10 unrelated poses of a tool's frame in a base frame.
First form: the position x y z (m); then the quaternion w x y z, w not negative.
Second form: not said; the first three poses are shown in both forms.
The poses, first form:
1: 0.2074 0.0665 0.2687 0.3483 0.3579 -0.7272 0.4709
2: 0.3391 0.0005 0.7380 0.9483 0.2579 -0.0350 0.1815
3: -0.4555 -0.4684 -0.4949 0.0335 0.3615 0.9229 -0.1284
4: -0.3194 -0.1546 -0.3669 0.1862 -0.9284 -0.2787 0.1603
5: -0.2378 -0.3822 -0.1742 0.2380 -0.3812 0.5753 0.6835
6: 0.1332 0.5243 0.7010 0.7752 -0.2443 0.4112 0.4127
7: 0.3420 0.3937 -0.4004 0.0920 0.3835 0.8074 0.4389
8: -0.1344 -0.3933 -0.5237 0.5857 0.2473 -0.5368 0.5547
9: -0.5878 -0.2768 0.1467 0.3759 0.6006 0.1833 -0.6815
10: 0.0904 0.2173 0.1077 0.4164 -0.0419 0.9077 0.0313
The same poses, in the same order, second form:
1: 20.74 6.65 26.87 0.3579 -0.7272 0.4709 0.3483
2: 33.91 0.05 73.80 0.2579 -0.0350 0.1815 0.9483
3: -45.55 -46.84 -49.49 0.3615 0.9229 -0.1284 0.0335
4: -31.94 -15.46 -36.69 -0.9284 -0.2787 0.1603 0.1862
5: -23.78 -38.22 -17.42 -0.3812 0.5753 0.6835 0.2380
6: 13.32 52.43 70.10 -0.2443 0.4112 0.4127 0.7752
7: 34.20 39.37 -40.04 0.3835 0.8074 0.4389 0.0920
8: -13.44 -39.33 -52.37 0.2473 -0.5368 0.5547 0.5857
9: -58.78 -27.68 14.67 0.6006 0.1833 -0.6815 0.3759
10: 9.04 21.73 10.77 -0.0419 0.9077 0.0313 0.4164
